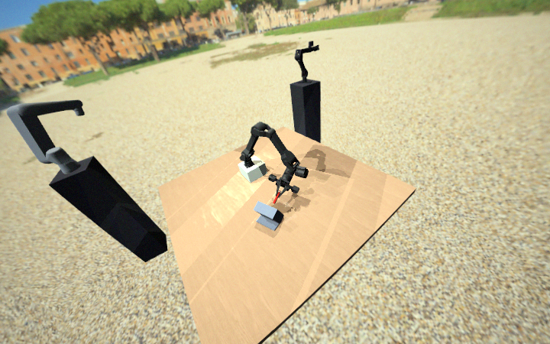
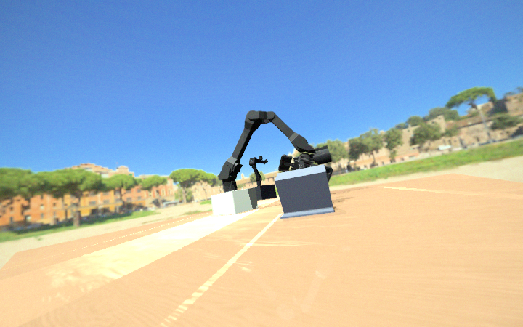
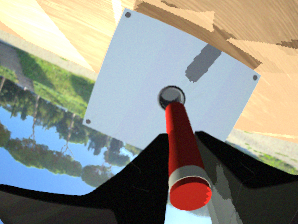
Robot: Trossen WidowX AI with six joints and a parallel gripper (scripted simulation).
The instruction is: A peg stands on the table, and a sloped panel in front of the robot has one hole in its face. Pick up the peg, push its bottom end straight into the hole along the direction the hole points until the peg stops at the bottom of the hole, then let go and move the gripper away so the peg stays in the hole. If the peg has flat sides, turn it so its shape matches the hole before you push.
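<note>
Now: gripper tip 80 mm to the left of the sloped panel, 40 mm short of it and 40 mm above it. The rest, counted from my gripper tip: red peg: 10 mm to the left, 10 mm behind, 10 mm above.
</note>
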